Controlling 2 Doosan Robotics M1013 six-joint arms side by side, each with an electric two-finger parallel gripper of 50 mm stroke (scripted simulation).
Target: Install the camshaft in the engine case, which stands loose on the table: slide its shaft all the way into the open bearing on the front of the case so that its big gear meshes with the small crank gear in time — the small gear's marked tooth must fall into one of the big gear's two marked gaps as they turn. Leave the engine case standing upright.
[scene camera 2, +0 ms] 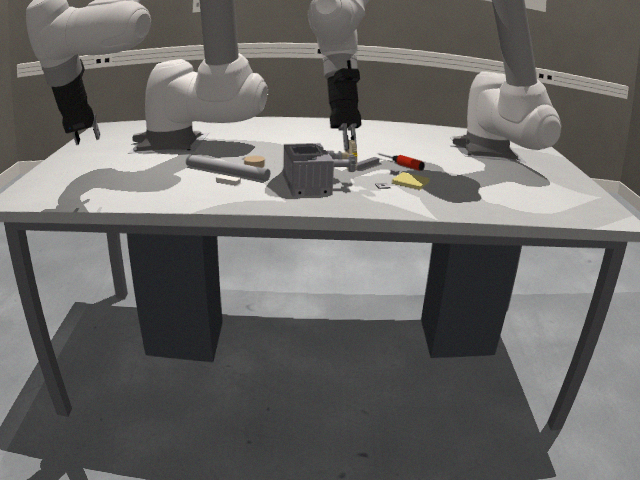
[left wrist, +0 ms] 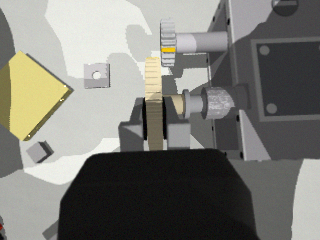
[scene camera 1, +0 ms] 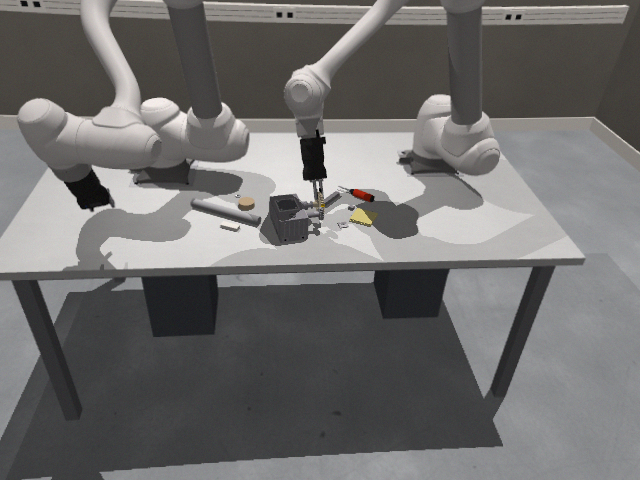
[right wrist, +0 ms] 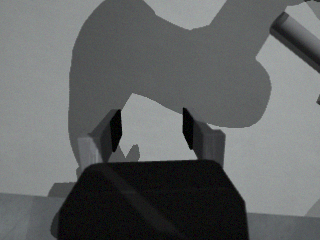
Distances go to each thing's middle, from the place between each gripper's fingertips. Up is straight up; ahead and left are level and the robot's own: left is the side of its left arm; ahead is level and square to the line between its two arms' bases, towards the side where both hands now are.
Labels:
Right now my left hand is 70 mm short of the small crank gear [left wrist: 167, 28] and 30 mm above it.
Right now the small crank gear is 50 mm behind my right hand [scene camera 2: 88, 139], 650 mm to the left of it and 100 mm below it.

